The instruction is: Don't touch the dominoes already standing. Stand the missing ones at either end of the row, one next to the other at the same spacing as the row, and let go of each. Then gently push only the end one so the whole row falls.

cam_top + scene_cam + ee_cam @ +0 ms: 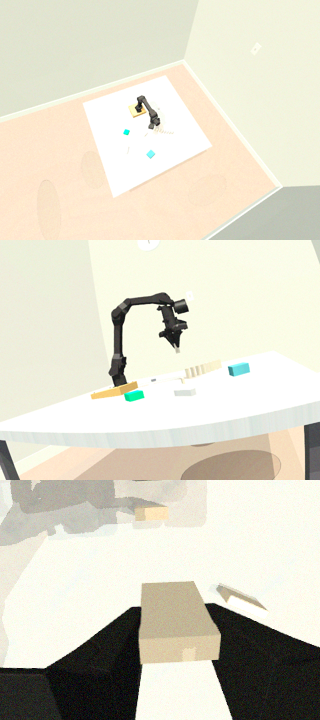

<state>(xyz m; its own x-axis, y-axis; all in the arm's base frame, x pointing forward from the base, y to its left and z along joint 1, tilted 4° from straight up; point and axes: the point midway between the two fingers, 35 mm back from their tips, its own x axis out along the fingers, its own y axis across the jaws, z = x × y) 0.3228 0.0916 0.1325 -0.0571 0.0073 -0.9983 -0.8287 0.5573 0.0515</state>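
My gripper tip is 300 mm short of the cyan block, 140 mm above it and 120 mm to the left of it. Round my gripper tip: small grey piece 280 mm behind, 180 mm to the left, 150 mm below; then pale grey block 380 mm to the right, 160 mm ahead, 150 mm below; then green block 330 mm to the right, 140 mm below, 70 mm behind.
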